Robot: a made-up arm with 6 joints.
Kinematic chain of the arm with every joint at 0, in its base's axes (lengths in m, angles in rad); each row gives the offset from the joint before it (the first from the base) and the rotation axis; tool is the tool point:
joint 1: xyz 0 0 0.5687 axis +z
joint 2: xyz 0 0 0 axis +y
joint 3: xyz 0 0 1.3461 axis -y
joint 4: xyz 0 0 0 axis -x
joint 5: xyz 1.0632 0 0 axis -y
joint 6: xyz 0 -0.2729 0 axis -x
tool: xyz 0 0 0
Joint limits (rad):
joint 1: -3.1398..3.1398
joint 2: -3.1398..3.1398
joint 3: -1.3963..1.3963
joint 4: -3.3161..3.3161
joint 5: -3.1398..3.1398
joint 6: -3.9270..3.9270
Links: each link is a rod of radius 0.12 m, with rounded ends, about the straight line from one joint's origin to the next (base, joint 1, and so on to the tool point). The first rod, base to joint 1, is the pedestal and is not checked.
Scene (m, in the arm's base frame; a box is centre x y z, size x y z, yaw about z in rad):
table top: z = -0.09
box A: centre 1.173 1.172 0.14 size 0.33 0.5 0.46 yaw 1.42
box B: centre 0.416 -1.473 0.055 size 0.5 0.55 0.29 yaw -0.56
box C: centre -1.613 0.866 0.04 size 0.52 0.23 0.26 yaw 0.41
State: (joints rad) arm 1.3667 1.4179 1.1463 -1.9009 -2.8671 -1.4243
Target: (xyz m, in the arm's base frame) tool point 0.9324 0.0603 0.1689
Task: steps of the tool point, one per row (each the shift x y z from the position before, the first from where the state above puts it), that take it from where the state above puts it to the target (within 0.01 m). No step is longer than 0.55 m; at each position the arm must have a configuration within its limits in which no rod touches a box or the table.
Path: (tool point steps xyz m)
1: 0.3121 -0.1782 0.1452
2: 0.2479 -0.2551 0.1378
3: 0.1654 -0.3107 0.1246
4: 0.0710 -0.3399 0.1065
5: 0.0751 -0.4111 -0.2911
6: -0.0958 -0.3941 -0.1983
7: -0.2199 -0.3065 -0.0956

